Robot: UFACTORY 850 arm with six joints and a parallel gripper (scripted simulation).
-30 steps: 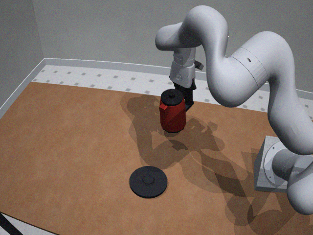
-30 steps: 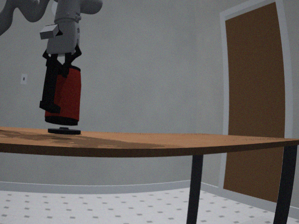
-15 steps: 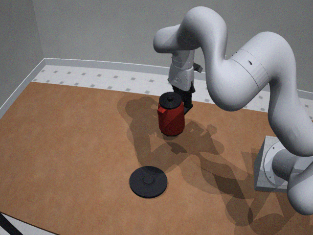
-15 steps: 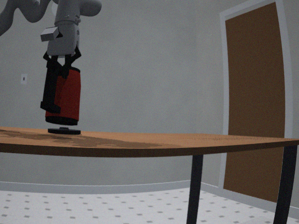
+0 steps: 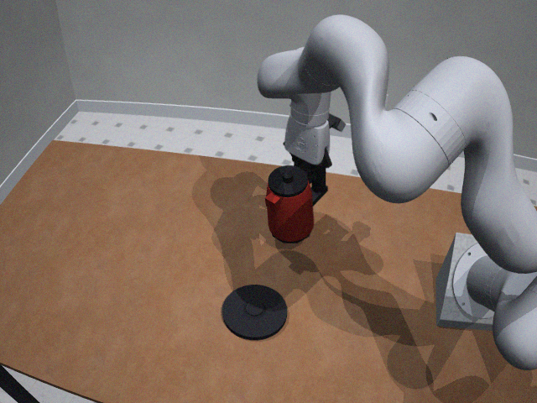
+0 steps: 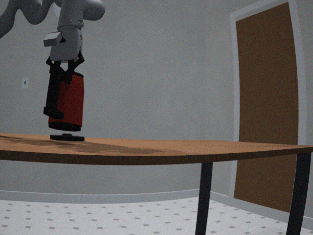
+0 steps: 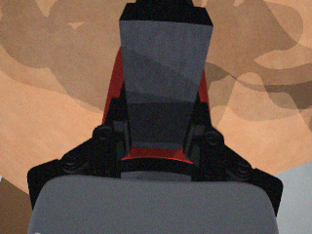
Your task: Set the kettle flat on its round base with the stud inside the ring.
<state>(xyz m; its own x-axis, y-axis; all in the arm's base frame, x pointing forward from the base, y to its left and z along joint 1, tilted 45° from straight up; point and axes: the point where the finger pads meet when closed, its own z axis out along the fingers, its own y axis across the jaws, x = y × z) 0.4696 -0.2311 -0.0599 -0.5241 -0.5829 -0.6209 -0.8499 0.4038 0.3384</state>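
Now: the red kettle 10 mm ahead of my hand, 20 mm to the left of it and 60 mm below it. Round my hand: black round base 80 mm ahead, 290 mm to the left, 190 mm below.
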